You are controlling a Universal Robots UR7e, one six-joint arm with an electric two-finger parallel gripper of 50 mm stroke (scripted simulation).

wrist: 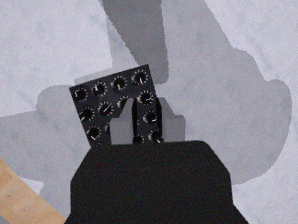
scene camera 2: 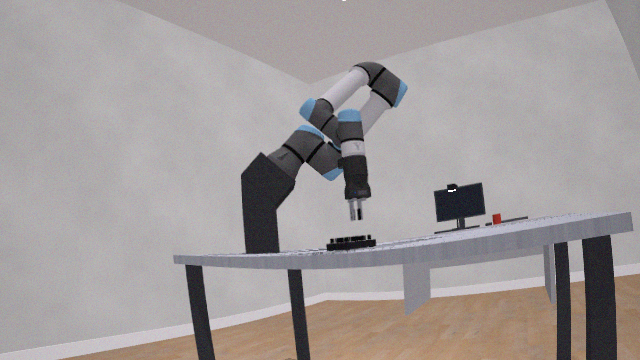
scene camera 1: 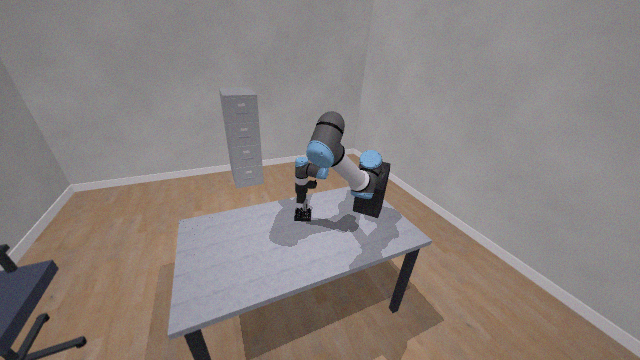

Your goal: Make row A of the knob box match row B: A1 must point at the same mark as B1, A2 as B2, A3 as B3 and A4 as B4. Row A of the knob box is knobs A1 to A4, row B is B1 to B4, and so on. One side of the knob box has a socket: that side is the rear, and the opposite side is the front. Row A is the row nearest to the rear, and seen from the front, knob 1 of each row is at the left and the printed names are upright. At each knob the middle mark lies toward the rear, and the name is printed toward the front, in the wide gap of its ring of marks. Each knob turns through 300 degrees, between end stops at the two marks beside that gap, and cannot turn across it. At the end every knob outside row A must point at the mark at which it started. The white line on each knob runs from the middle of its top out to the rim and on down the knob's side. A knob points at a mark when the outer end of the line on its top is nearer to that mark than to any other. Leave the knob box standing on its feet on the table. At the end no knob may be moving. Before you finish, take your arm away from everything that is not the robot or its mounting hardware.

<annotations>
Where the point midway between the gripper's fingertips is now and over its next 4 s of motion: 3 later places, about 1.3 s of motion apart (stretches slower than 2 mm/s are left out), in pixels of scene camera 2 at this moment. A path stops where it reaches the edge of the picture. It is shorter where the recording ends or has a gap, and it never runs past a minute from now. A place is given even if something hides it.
My gripper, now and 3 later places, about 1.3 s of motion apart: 356, 220; 357, 230; 358, 237; 358, 228
</annotations>
